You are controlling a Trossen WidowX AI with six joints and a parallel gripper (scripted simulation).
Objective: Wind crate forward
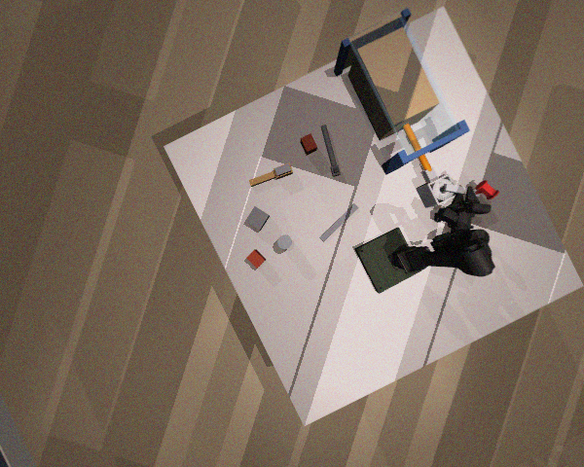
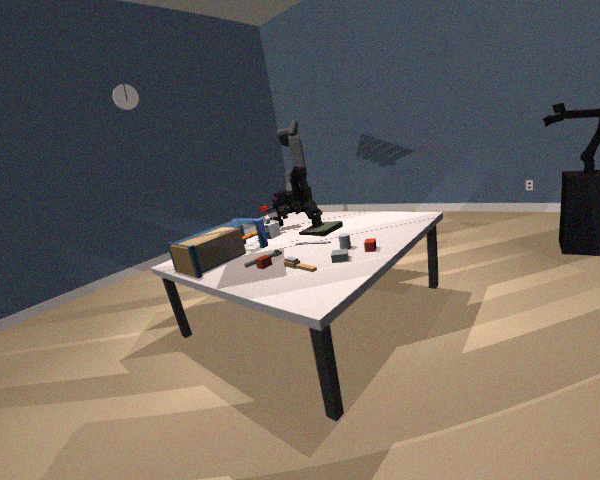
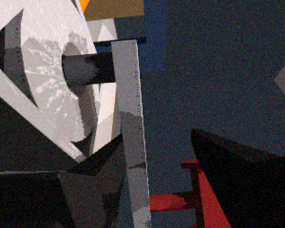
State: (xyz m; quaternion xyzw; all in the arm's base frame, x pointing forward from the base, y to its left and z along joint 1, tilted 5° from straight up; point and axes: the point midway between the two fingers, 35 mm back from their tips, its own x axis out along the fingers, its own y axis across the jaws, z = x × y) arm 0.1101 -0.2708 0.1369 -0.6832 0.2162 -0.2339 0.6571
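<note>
The winch handle lies 1 cm to the right of my gripper tip, 1 cm below it and 1 cm behind it. Also, from my gripper tip: blue frame (19 cm ahead, 3 cm to the left, 3 cm below); red knob (4 cm to the right, 4 cm behind, 2 cm above); grey winch (10 cm below, 3 cm to the left, 1 cm ahead).
</note>
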